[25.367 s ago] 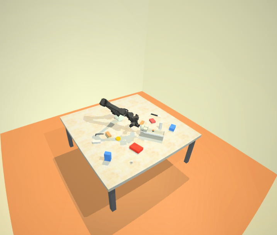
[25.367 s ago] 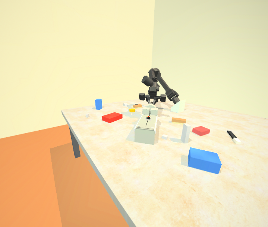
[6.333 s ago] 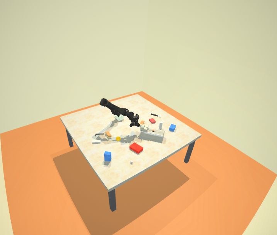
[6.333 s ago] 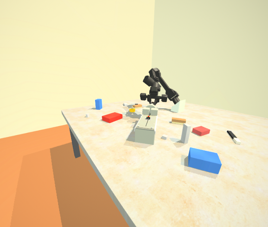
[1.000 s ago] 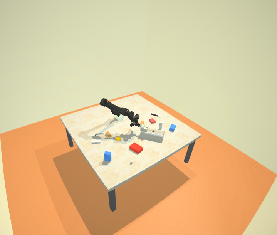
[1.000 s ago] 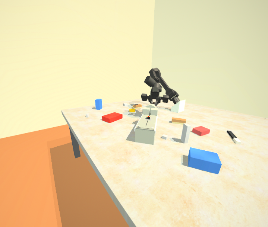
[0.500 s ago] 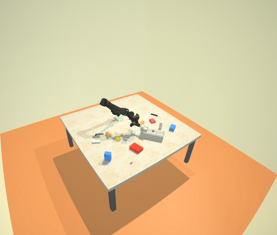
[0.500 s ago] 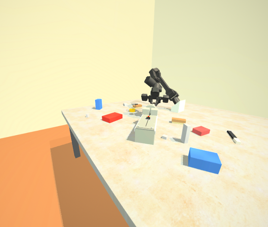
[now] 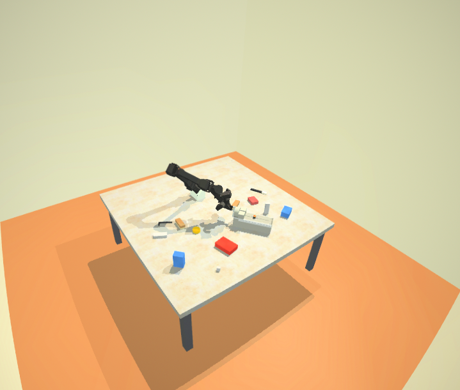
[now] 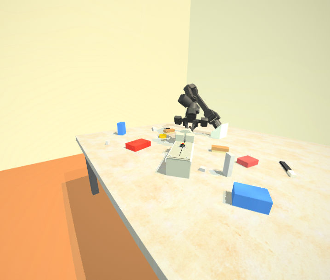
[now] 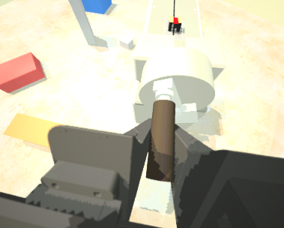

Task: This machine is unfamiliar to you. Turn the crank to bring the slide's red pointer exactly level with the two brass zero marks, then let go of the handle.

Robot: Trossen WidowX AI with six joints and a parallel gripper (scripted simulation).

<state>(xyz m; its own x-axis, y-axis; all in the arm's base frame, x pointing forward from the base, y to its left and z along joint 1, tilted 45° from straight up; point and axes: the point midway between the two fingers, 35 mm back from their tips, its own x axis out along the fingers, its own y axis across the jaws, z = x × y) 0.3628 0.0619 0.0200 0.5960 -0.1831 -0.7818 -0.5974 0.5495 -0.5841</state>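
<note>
The crank is 10 mm above my gripper tip. The rest, counted from my gripper tip: brown crank handle (10 mm behind, 10 mm to the right, 30 mm above); then red pointer (140 mm ahead, 90 mm to the left, 10 mm below); then yellow disc (30 mm behind, 270 mm to the right, 80 mm below).
</note>
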